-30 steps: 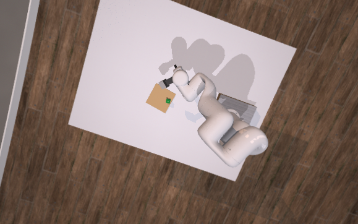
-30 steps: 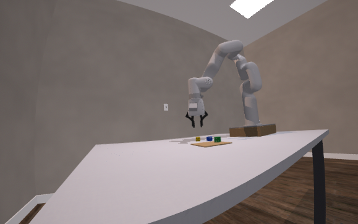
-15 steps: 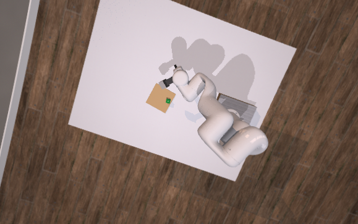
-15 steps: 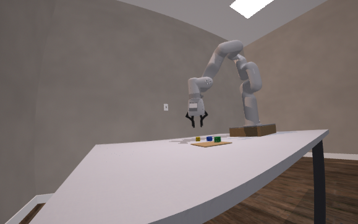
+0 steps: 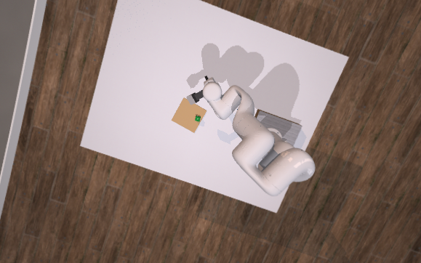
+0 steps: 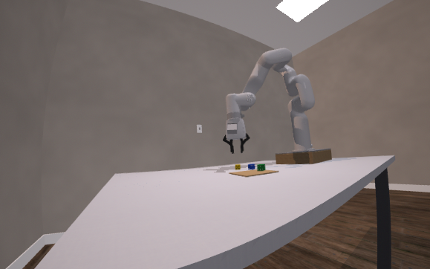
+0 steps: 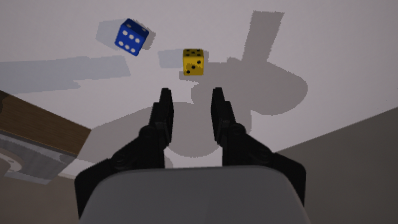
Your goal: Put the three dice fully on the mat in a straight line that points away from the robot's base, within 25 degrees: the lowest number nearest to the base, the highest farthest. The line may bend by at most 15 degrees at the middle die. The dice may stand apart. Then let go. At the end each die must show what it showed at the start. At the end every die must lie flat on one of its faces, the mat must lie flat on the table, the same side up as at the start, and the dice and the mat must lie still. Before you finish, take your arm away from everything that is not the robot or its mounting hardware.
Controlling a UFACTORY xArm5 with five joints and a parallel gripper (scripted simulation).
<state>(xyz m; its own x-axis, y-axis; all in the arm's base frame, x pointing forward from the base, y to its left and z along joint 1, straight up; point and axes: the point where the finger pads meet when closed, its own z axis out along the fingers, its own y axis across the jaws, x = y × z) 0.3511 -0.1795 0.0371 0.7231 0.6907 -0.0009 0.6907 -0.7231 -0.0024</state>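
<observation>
The yellow die lies 9 cm below my hand. Round my hand: tan mat 17 cm to the left, 10 cm below, 9 cm ahead; then blue die 9 cm below, 7 cm to the left, 2 cm behind; then green die 18 cm to the left, 8 cm below, 4 cm ahead.
</observation>
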